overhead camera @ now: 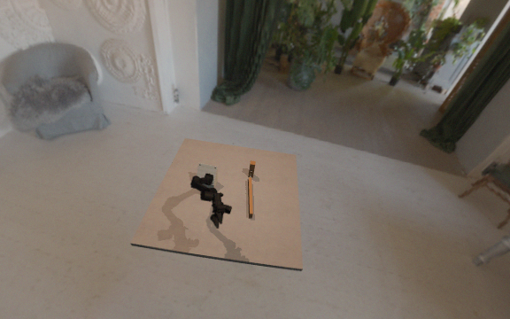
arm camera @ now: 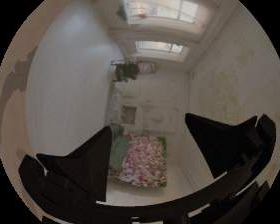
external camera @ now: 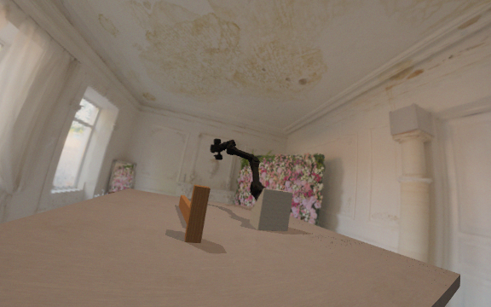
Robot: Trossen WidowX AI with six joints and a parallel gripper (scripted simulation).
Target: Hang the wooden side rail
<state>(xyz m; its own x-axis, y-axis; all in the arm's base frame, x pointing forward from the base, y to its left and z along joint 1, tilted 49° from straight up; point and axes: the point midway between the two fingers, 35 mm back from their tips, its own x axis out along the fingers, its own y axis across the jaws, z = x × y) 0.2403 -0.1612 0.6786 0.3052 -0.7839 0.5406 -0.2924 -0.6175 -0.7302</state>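
Now: gripper tip 870 mm to the right of the wooden headboard post, 360 mm above it and 120 mm short of it.
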